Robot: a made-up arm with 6 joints.
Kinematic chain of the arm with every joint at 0, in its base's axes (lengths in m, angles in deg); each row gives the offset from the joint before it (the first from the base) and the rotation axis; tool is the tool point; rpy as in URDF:
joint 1: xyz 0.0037 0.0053 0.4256 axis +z
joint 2: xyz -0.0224 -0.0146 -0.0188 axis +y
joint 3: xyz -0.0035 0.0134 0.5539 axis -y
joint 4: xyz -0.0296 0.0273 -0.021 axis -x
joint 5: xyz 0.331 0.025 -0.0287 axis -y
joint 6: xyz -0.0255 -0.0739 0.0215 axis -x
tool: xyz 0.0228 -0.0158 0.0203 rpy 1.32 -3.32 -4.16
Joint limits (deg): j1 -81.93..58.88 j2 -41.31..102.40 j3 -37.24..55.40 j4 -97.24..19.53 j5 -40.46..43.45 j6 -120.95..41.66
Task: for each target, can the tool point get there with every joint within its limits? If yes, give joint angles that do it. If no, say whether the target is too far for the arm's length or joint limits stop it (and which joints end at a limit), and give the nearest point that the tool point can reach.
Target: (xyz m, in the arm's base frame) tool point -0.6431 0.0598 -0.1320
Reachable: no: joint limits stop it (at a limit: joint 1, joint 2, joint 3, joint 5) | nearest point -0.0054 -0.2539 0.1069 | short by 0.750 m
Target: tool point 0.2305 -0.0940 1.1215
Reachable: yes | joints -13.50 0.27 39.55 -18.20 -19.44 -35.53
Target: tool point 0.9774 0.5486 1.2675
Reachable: no: too far | nearest point 0.5744 0.3238 0.9183 | short by 0.579 m
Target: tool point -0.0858 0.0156 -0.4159
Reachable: no: joint limits stop it (at a limit: joint 1, joint 2, joint 5) | nearest point 0.0405 -0.3075 0.0246 | short by 0.561 m
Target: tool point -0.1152 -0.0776 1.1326
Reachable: yes | joints 40.32 -30.39 44.94 -77.15 32.26 -30.23
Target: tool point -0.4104 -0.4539 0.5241
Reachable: no: joint limits stop it (at a limit: joint 1, joint 5) | nearest point 0.0095 -0.3944 0.5241 | short by 0.424 m
